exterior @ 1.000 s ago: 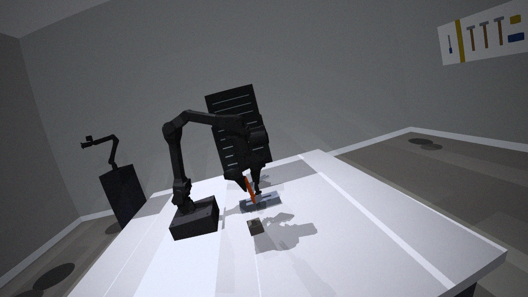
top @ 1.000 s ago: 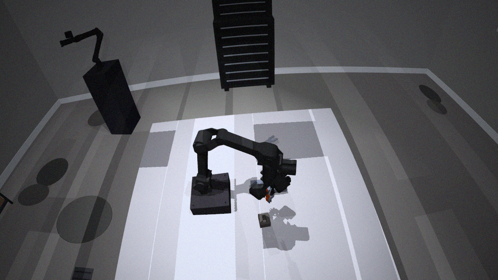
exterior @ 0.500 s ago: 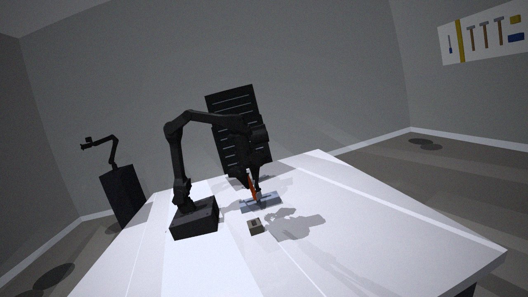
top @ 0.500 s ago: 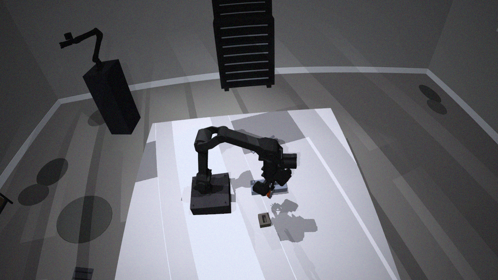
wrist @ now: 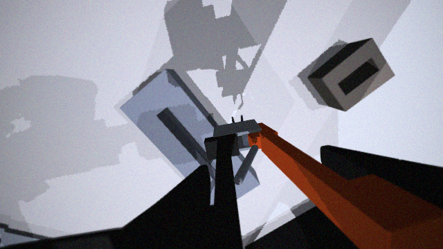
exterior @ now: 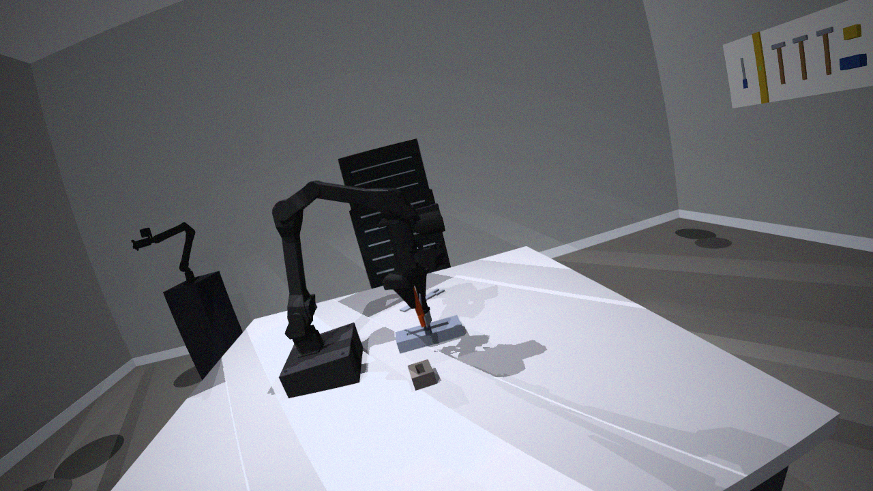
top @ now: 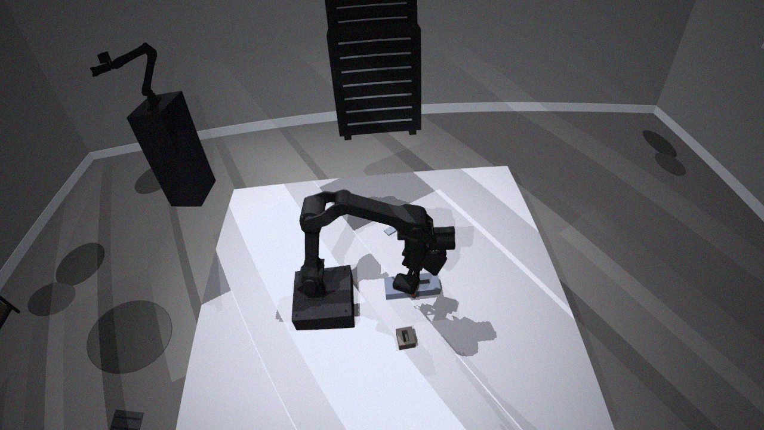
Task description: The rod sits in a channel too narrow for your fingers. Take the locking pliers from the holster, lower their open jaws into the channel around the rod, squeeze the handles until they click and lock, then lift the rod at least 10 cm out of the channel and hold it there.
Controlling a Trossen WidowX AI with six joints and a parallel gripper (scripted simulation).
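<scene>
The channel block is 120 mm below my gripper tip, 70 mm to the left of it and 10 mm behind it. Also, from my gripper tip: thin grey plate (400 mm to the left, 140 mm below, 20 mm behind); tan holster (130 mm to the right, 130 mm below, 20 mm behind).
</scene>
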